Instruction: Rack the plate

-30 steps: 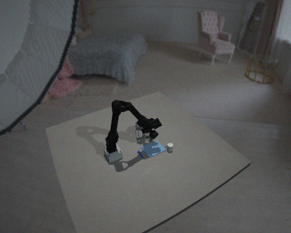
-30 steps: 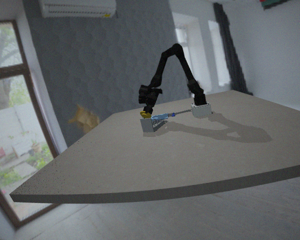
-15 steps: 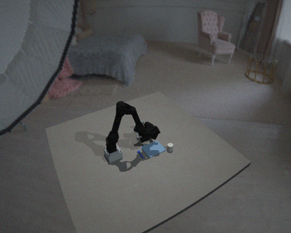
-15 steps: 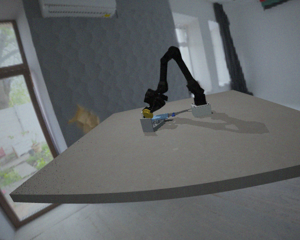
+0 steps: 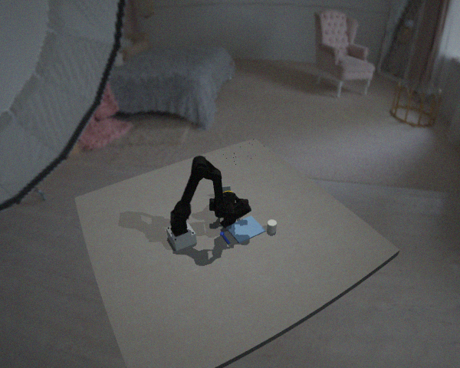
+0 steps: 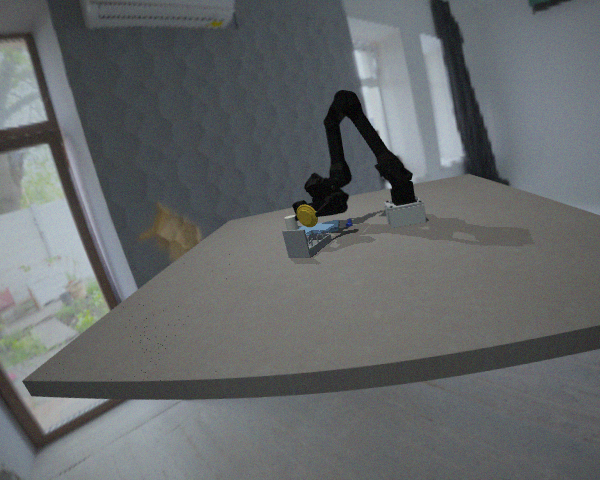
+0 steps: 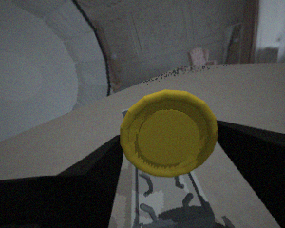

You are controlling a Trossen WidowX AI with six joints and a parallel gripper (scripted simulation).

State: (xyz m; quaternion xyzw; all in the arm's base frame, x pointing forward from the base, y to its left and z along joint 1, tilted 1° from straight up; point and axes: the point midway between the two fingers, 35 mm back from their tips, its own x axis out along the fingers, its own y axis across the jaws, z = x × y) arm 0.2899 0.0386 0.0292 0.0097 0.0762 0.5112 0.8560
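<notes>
My gripper tip is 4 cm to the right of the grey dish rack and 7 cm above it. Also, from my gripper tip: yellow plate 1 cm to the right; then blue spoon 12 cm behind, 16 cm to the right, 9 cm below; then white cup 10 cm ahead, 25 cm to the right, 6 cm below.
</notes>
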